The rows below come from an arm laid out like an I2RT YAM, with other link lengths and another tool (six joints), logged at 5 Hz.
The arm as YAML. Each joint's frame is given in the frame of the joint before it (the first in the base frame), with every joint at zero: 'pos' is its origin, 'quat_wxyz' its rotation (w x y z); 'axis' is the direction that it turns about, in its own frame. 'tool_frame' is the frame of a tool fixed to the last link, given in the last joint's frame.
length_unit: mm
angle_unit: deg
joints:
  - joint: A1
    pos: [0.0, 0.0, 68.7]
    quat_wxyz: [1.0, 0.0, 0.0, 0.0]
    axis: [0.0, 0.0, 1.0]
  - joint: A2
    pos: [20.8, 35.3, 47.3]
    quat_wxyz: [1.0, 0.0, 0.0, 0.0]
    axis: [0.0, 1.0, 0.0]
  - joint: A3
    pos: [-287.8, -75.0, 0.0]
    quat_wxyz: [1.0, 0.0, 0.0, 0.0]
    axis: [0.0, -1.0, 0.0]
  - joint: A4
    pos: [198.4, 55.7, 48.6]
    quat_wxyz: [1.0, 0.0, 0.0, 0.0]
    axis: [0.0, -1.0, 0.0]
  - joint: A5
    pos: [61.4, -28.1, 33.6]
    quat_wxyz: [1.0, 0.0, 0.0, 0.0]
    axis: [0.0, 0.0, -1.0]
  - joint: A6
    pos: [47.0, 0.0, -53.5]
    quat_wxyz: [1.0, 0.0, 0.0, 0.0]
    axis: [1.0, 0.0, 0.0]
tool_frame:
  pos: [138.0, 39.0, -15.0]
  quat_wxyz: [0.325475, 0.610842, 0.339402, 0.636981]
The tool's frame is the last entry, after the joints.
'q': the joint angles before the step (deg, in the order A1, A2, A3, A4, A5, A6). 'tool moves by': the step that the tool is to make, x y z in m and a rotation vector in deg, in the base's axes. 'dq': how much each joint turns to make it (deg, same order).
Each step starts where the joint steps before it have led.
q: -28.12 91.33 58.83 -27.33 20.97 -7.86
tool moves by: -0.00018 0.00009 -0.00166 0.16 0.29 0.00
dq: 0.00 0.30 -0.02 0.00 -0.01 0.00
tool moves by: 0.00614 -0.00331 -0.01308 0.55 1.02 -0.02
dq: 0.00 3.13 -0.01 1.97 0.00 0.02
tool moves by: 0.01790 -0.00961 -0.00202 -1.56 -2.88 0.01
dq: 0.00 1.92 0.02 5.18 0.01 -0.02
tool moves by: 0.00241 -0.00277 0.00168 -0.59 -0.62 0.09
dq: -0.17 -0.02 0.01 0.93 0.05 -0.37
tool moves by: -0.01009 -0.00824 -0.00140 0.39 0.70 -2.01
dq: -2.06 0.00 0.00 -0.78 -0.02 -0.04
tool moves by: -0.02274 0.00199 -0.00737 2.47 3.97 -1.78
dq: -1.79 0.02 -0.03 -4.63 -0.05 0.02
